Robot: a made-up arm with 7 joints. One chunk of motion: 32 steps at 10 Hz.
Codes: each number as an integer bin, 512 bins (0 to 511) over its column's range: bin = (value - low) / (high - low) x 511, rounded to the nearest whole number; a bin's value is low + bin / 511 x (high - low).
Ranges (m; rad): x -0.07..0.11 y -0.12..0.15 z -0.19..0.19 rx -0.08..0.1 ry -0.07..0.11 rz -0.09..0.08
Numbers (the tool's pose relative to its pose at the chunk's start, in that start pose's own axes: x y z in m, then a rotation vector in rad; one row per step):
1: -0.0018 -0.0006 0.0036 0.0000 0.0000 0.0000
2: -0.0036 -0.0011 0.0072 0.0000 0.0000 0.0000
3: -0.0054 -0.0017 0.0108 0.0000 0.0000 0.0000
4: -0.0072 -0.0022 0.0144 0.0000 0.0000 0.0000
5: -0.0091 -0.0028 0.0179 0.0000 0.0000 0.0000
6: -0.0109 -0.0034 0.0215 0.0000 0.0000 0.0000
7: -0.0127 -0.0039 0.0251 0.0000 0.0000 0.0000
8: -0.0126 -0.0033 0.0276 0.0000 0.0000 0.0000
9: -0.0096 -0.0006 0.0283 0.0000 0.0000 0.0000
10: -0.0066 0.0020 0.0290 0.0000 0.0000 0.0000
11: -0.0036 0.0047 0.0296 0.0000 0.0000 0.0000
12: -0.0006 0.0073 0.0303 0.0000 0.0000 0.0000
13: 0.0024 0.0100 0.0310 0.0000 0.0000 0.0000
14: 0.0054 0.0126 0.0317 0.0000 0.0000 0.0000
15: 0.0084 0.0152 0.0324 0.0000 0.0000 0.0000
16: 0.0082 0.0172 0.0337 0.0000 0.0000 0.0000
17: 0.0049 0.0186 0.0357 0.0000 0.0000 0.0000
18: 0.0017 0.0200 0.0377 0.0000 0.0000 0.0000
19: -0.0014 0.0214 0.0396 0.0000 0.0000 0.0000
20: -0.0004 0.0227 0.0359 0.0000 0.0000 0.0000
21: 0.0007 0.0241 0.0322 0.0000 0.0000 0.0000
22: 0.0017 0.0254 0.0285 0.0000 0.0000 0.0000
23: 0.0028 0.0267 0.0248 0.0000 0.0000 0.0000
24: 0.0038 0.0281 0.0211 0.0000 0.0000 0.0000
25: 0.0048 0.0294 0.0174 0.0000 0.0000 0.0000
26: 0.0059 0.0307 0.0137 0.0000 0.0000 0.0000
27: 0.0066 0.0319 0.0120 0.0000 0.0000 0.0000
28: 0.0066 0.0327 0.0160 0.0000 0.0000 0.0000
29: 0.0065 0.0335 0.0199 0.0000 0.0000 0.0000
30: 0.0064 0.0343 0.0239 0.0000 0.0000 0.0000
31: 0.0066 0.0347 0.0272 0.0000 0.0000 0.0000
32: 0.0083 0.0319 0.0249 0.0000 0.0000 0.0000
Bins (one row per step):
1: 194 226 260 227 199 271
2: 189 225 265 227 199 271
3: 183 224 270 227 199 271
4: 178 223 275 227 199 271
5: 173 222 280 227 199 271
6: 168 221 284 227 199 271
7: 163 220 289 227 199 271
8: 163 221 293 227 199 271
9: 171 226 294 227 199 271
10: 180 231 294 227 199 271
11: 189 236 295 227 199 271
12: 197 241 296 227 199 271
13: 206 246 297 227 199 271
14: 214 251 298 227 199 271
15: 223 256 299 227 199 271
16: 222 260 301 227 199 271
17: 213 262 304 227 199 271
18: 204 265 306 227 199 271
19: 195 268 309 227 199 271
20: 198 270 304 227 199 271
21: 201 273 299 227 199 271
22: 204 275 294 227 199 271
23: 207 278 289 227 199 271
24: 210 280 284 227 199 271
25: 212 283 279 227 199 271
26: 215 285 274 227 199 271
27: 217 287 272 227 199 271
28: 217 289 277 227 199 271
29: 217 291 282 227 199 271
30: 217 292 288 227 199 271
31: 217 293 292 227 199 271
32: 222 287 289 227 199 271

